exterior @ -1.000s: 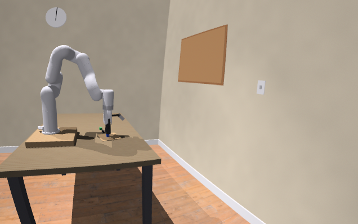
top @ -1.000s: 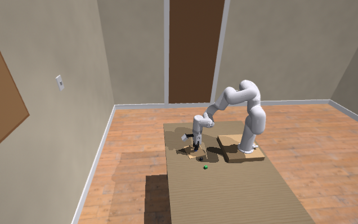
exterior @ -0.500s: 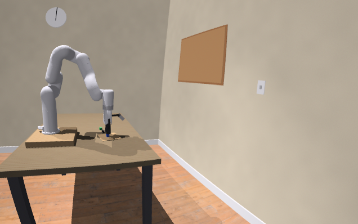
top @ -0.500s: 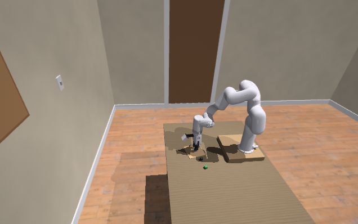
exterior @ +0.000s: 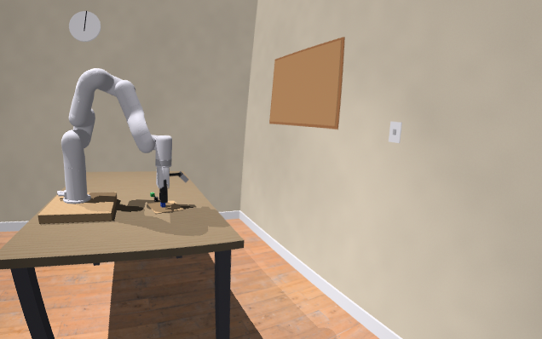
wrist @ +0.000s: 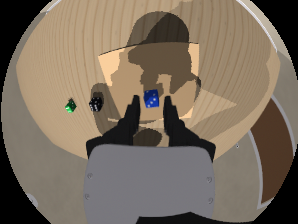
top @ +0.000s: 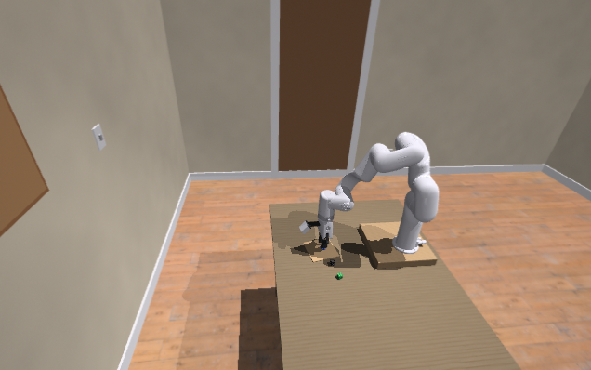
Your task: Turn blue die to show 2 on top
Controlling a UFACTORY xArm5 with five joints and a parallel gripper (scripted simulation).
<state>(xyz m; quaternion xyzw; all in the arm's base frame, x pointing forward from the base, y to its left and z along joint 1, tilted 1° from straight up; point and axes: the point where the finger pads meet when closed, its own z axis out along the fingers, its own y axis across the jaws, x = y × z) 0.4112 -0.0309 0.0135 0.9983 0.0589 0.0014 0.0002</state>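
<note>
My hand is 4 cm above the blue die. Round my hand: green die 18 cm to the left, 5 cm behind, 4 cm below; black die 10 cm to the left, 4 cm below, 3 cm behind; tan mat 5 cm below, 1 cm ahead.
</note>
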